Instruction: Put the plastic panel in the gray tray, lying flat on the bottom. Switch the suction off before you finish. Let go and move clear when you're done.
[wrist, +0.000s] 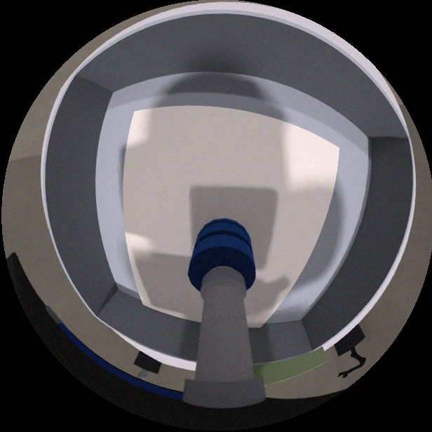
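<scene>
The plastic panel (235, 150) is a pale, flat, four-sided sheet inside the gray tray (220, 42) in the wrist view. Tray walls surround it, and strips of the pale tray bottom show along its far, left and right sides. The panel looks level and low in the tray, but whether it touches the bottom cannot be told. My blue suction cup (223, 224) is on the panel's upper face and holds it. The contact under the cup and part of the panel's near edge are hidden by the cup and its gray stem.
The tray's high walls stand on all sides of the cup. A green block (294, 367) shows beyond the near wall at the lower right. Dark objects (148, 362) (350, 339) stand outside the tray at the lower left and lower right. Brownish floor (25, 200) shows around the tray.
</scene>
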